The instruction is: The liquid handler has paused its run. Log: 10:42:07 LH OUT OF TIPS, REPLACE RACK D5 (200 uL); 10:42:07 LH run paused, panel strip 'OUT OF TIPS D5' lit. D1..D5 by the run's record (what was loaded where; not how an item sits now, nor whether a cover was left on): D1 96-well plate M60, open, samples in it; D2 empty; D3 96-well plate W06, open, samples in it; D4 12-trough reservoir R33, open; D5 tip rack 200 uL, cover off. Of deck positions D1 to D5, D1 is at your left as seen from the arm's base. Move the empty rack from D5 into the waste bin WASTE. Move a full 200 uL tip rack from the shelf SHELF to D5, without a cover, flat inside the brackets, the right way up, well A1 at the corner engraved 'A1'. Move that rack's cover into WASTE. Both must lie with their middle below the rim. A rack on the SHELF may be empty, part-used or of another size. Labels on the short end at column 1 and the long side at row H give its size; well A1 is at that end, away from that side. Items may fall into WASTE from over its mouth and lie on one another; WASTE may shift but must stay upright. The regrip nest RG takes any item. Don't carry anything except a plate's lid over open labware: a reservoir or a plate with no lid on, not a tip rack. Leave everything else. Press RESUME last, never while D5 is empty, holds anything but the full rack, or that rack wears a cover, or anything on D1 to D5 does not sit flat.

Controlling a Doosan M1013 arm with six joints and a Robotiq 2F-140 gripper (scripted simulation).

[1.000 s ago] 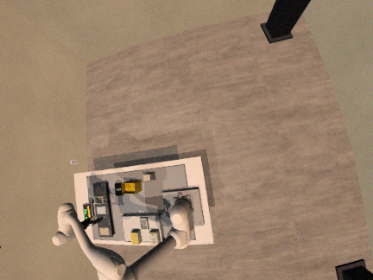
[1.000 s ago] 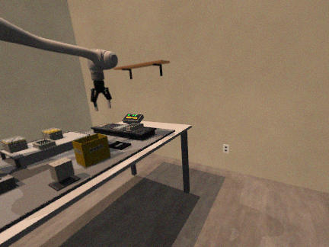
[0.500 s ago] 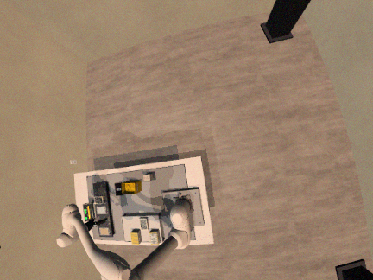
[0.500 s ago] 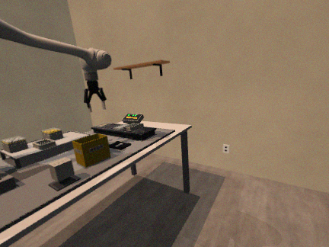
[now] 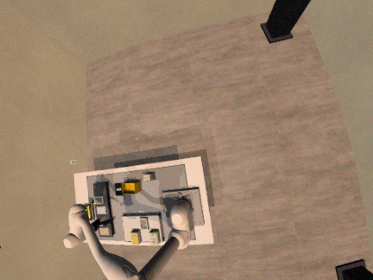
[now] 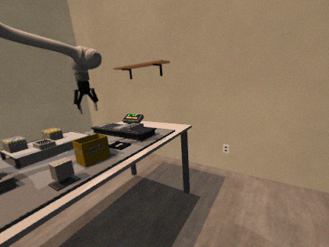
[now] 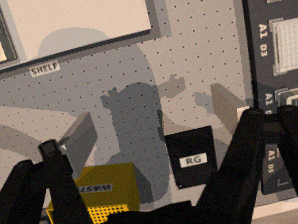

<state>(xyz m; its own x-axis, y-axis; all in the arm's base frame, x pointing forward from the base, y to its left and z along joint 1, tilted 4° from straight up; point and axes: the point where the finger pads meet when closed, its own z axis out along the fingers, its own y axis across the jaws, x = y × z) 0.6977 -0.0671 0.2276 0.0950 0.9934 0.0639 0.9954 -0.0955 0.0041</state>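
The clear rack cover is 340 mm behind my hand, 320 mm to the left of it and 140 mm below it. Also, from my hand: shelf label 270 mm below, 200 mm behind, 70 mm to the left; then white well plate 280 mm ahead, 210 mm below, 30 mm to the right; then black nest 260 mm below, 220 mm to the right, 30 mm ahead.
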